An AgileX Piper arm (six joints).
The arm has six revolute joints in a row. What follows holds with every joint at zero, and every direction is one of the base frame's.
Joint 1 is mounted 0.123 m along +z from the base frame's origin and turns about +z.
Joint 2 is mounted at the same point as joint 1 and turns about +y.
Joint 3 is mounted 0.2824 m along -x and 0.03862 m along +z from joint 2 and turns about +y.
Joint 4 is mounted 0.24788 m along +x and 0.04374 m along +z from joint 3 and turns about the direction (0.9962, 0, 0.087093).
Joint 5 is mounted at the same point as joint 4 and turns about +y.
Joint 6 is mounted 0.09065 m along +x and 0.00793 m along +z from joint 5 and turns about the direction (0.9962, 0, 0.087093).
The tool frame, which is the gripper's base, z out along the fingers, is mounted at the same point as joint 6; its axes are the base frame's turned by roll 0, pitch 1.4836 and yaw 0 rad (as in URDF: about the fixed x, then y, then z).
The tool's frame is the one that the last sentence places.
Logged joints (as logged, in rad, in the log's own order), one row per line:
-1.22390 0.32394 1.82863 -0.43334 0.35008 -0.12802
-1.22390 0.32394 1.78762 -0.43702 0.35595 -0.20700
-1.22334 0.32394 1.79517 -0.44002 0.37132 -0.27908
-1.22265 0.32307 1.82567 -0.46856 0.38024 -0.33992
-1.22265 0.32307 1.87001 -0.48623 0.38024 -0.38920
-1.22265 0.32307 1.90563 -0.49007 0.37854 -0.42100
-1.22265 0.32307 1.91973 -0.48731 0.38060 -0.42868
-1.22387 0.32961 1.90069 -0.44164 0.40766 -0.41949
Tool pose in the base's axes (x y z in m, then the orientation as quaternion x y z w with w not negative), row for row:
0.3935 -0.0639 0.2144 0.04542 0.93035 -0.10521 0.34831
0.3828 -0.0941 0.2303 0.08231 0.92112 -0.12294 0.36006
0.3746 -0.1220 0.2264 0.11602 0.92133 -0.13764 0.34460
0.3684 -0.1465 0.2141 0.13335 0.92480 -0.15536 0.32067
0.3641 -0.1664 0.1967 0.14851 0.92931 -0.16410 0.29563
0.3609 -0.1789 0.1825 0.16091 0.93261 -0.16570 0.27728
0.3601 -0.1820 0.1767 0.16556 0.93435 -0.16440 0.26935
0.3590 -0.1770 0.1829 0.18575 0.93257 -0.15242 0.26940
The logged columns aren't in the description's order. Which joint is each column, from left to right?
Columns, left to right: joint 3, joint 6, joint 2, joint 4, joint 5, joint 1.
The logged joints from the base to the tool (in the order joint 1, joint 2, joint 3, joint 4, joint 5, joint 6), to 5 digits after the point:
-0.12802 1.82863 -1.22390 -0.43334 0.35008 0.32394
-0.20700 1.78762 -1.22390 -0.43702 0.35595 0.32394
-0.27908 1.79517 -1.22334 -0.44002 0.37132 0.32394
-0.33992 1.82567 -1.22265 -0.46856 0.38024 0.32307
-0.38920 1.87001 -1.22265 -0.48623 0.38024 0.32307
-0.42100 1.90563 -1.22265 -0.49007 0.37854 0.32307
-0.42868 1.91973 -1.22265 -0.48731 0.38060 0.32307
-0.41949 1.90069 -1.22387 -0.44164 0.40766 0.32961

